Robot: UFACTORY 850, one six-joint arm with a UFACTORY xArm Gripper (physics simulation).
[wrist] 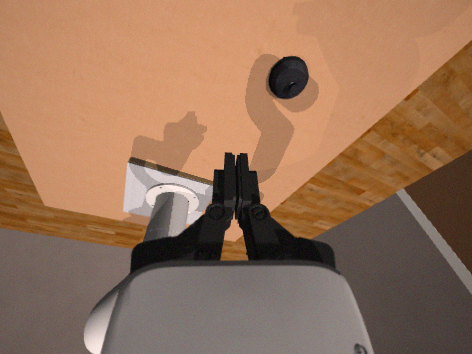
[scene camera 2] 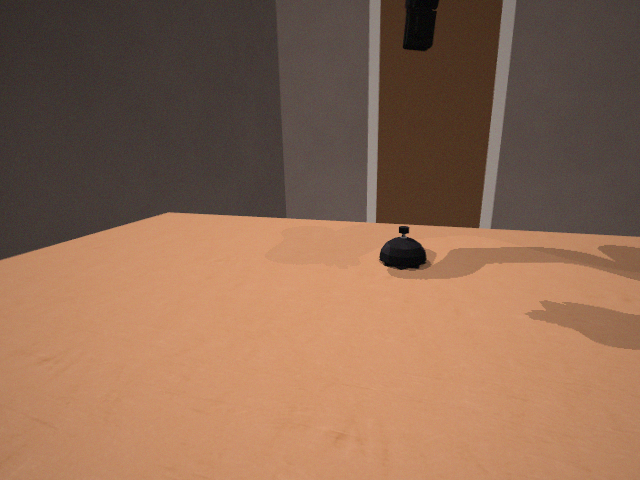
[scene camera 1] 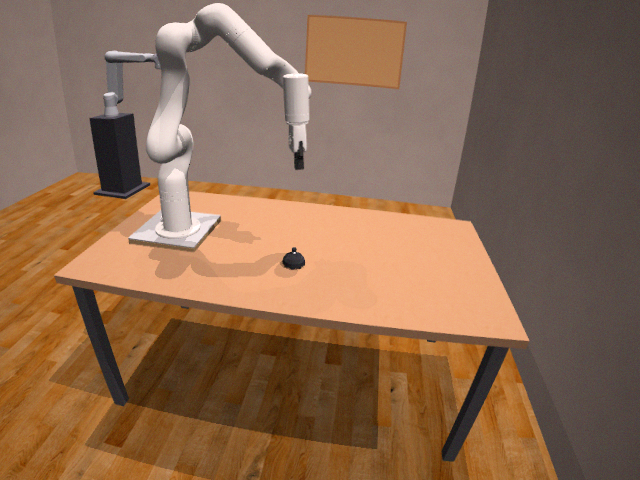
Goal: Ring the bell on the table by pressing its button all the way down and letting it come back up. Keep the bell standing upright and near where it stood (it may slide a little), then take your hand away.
Note:
In view: my gripper (wrist: 234, 165) and a black dome bell (scene camera 2: 401, 252).
The black dome bell also shows in the wrist view (wrist: 292, 69).

